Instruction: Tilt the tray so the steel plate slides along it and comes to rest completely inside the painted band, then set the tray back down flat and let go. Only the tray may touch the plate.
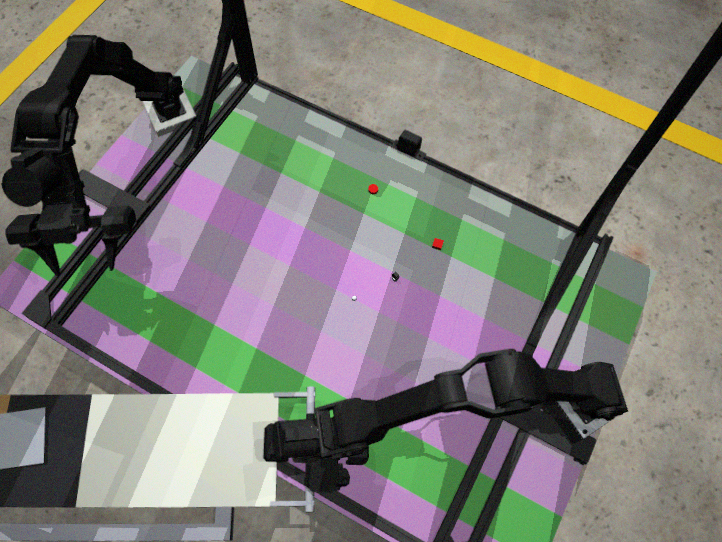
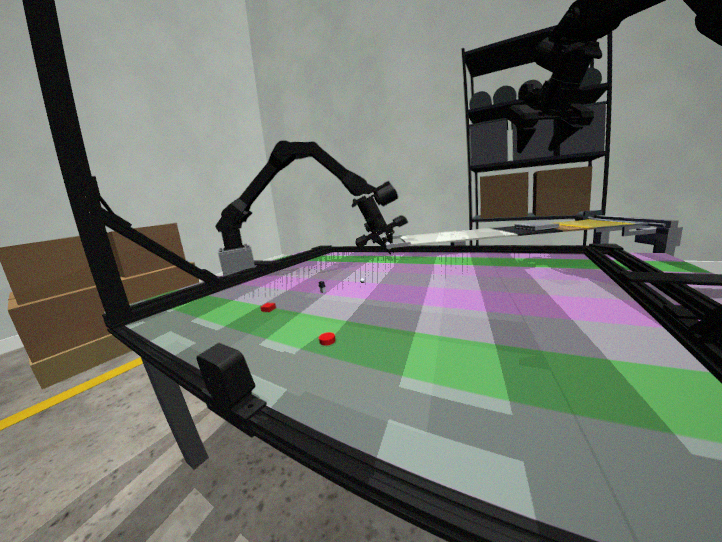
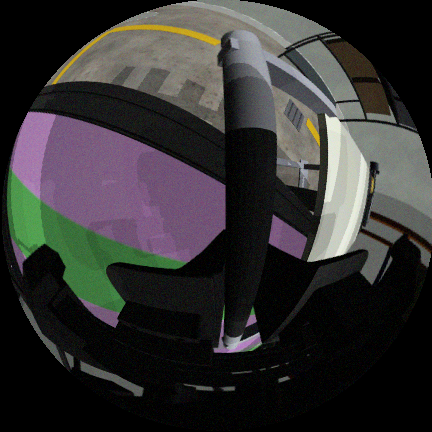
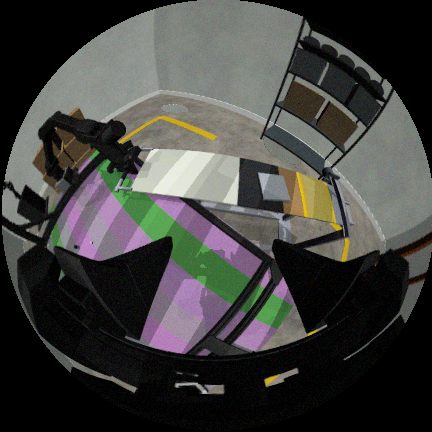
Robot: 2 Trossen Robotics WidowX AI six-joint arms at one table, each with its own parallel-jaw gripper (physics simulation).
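The long tray (image 1: 174,449) (image 2: 460,235) (image 3: 340,200) (image 4: 195,175) looks nearly level; its exact tilt is unclear. The grey steel plate (image 1: 23,438) (image 2: 536,225) (image 4: 274,186) lies across the border of the tray's dark and brown sections, outside the yellow band (image 2: 600,224) (image 4: 318,197), with brown between them. My left gripper (image 1: 312,449) (image 2: 387,243) (image 3: 232,234) is shut on the tray's handle bar (image 1: 310,402) (image 3: 250,200) (image 4: 120,189), near the table edge. My right gripper (image 1: 84,271) (image 2: 538,150) (image 4: 223,243) is open and empty, above the table, apart from the tray.
A red disc (image 1: 373,189) (image 2: 327,338), a red block (image 1: 437,243) (image 2: 268,306), a small dark object (image 1: 395,276) and a white ball (image 1: 354,298) lie on the striped table. Black frame posts rise at its sides. A shelf rack (image 2: 467,145) stands behind.
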